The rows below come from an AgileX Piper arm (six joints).
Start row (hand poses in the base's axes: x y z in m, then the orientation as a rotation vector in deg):
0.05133, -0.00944, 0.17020, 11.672, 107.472, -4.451
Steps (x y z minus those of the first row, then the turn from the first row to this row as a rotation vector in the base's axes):
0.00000, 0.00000, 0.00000, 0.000, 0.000, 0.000
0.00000, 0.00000, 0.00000, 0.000, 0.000, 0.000
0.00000, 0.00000, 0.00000, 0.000, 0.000, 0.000
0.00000, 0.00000, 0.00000, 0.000, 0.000, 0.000
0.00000, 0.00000, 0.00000, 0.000, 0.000, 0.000
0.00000, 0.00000, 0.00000, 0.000, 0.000, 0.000
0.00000, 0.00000, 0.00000, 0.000, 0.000, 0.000
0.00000, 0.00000, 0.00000, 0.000, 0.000, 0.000
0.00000, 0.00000, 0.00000, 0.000, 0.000, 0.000
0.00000, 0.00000, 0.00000, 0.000, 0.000, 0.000
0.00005, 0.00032, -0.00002, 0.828, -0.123, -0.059
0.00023, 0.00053, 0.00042, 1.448, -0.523, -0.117
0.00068, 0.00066, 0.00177, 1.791, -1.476, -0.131
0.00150, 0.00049, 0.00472, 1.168, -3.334, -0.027
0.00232, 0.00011, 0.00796, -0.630, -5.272, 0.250
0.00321, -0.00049, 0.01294, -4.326, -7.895, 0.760
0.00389, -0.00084, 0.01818, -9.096, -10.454, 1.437
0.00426, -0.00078, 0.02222, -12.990, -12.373, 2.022
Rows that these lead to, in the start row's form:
0.05133, -0.00944, 0.17020, 11.672, 107.472, -4.451
0.05133, -0.00944, 0.17020, 11.672, 107.472, -4.451
0.05133, -0.00944, 0.17020, 11.672, 107.472, -4.451
0.05133, -0.00944, 0.17020, 11.672, 107.472, -4.451
0.05133, -0.00944, 0.17020, 11.672, 107.472, -4.451
0.05133, -0.00944, 0.17020, 11.672, 107.472, -4.451
0.05133, -0.00944, 0.17020, 11.672, 107.472, -4.451
0.05133, -0.00944, 0.17020, 11.672, 107.472, -4.451
0.05133, -0.00944, 0.17020, 11.672, 107.472, -4.451
0.05133, -0.00944, 0.17020, 11.672, 107.472, -4.451
0.05138, -0.00912, 0.17018, 12.297, 107.402, -3.702
0.05156, -0.00891, 0.17062, 12.778, 107.039, -3.116
0.05201, -0.00878, 0.17197, 13.026, 106.110, -2.700
0.05283, -0.00895, 0.17492, 12.505, 104.228, -3.005
0.05365, -0.00933, 0.17816, 11.031, 102.199, -4.264
0.05454, -0.00993, 0.18314, 8.086, 99.323, -7.003
0.05522, -0.01028, 0.18838, 4.309, 96.326, -10.555
0.05559, -0.01022, 0.19242, 1.230, 93.960, -13.403

